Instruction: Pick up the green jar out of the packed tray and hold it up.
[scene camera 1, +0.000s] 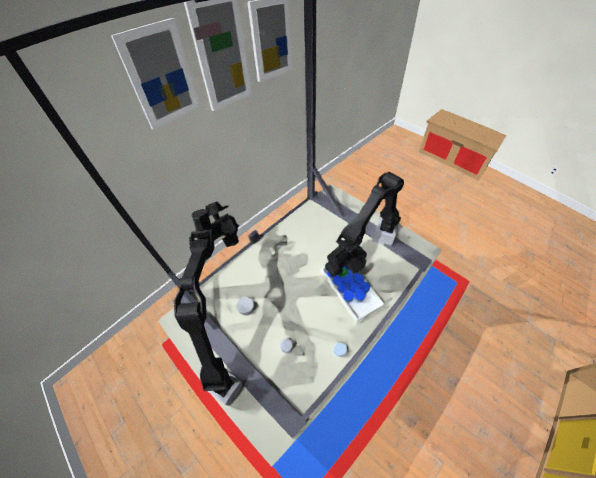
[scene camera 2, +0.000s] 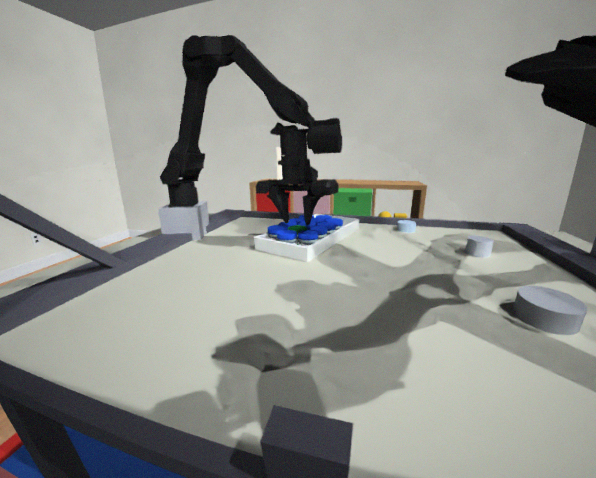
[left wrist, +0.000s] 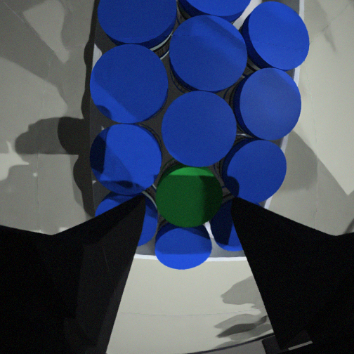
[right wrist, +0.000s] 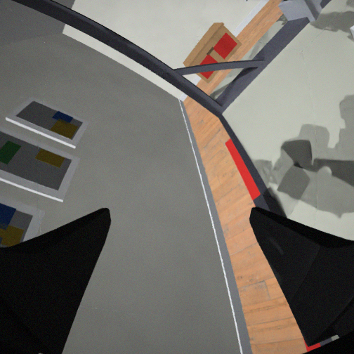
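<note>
The green jar stands upright among several blue-lidded jars in the white tray. My left gripper points down over the tray, part-way open. Its fingertips stand on either side of the green lid, with a gap at each side in the left wrist view, and hold nothing. They are hidden in scene camera 1. How deep the tips reach is unclear. My right gripper is open and empty, raised away from the tray.
Blue jars crowd the green one on all sides, one between it and the tray's near rim in the left wrist view. Three pale cylinders stand on the table. A dark block sits at the table's edge.
</note>
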